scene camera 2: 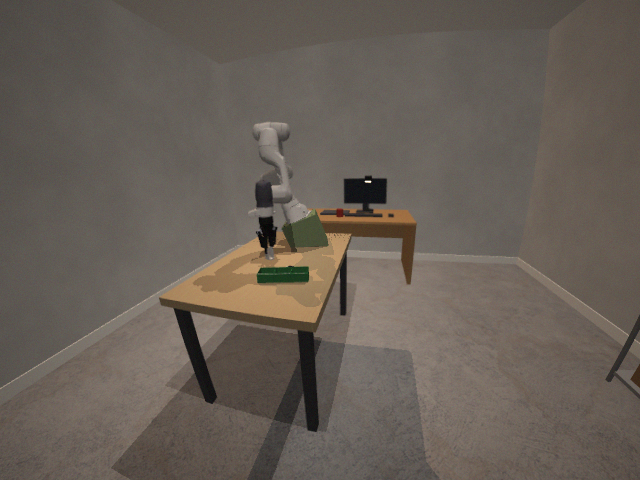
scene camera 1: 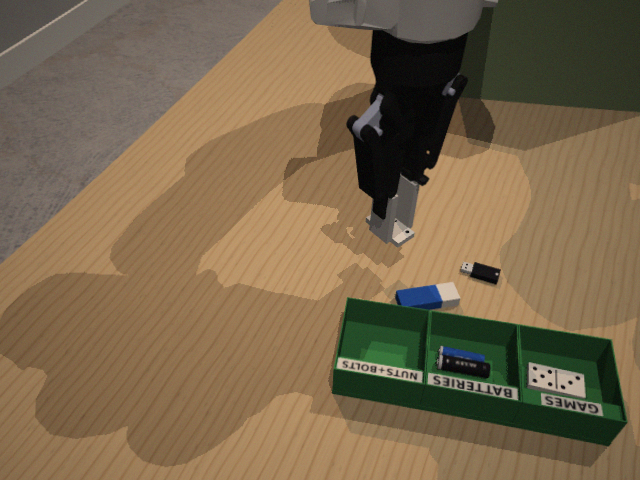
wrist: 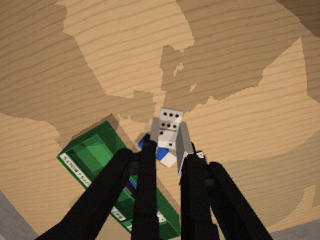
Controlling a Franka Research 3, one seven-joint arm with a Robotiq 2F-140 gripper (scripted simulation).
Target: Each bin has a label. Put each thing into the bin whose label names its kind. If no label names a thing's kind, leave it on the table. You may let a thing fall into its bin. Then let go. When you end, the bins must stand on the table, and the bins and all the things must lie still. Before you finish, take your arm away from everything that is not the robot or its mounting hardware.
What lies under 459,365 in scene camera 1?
A black battery.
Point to a green bin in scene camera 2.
281,274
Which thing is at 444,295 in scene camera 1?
An eraser.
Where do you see a domino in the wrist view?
170,118
